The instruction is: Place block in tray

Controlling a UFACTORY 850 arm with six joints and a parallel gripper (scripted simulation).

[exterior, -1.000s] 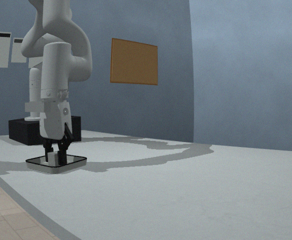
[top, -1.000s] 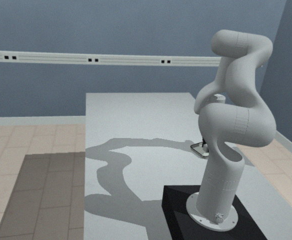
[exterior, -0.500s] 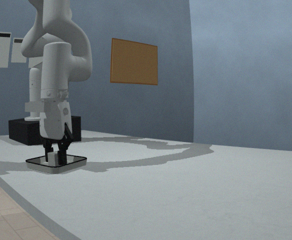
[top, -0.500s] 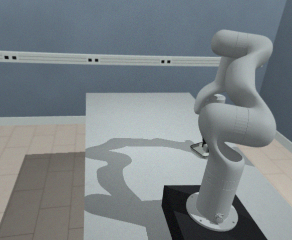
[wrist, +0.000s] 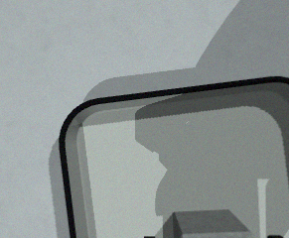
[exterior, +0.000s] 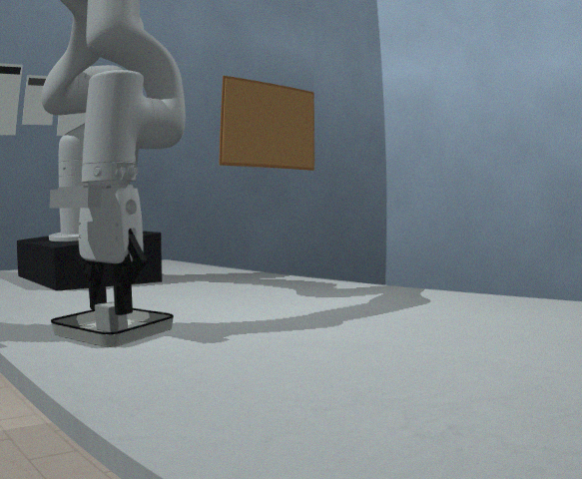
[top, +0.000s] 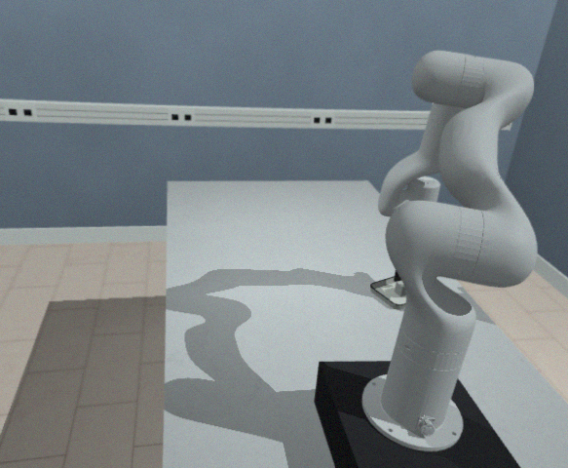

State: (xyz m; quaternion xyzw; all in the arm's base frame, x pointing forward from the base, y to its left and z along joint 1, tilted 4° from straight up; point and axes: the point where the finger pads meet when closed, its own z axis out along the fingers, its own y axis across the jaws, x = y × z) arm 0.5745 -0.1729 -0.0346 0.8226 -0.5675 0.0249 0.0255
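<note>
My gripper is now 3 cm above the small block. The rest, counted from my hand: white tray (3 cm below).
</note>
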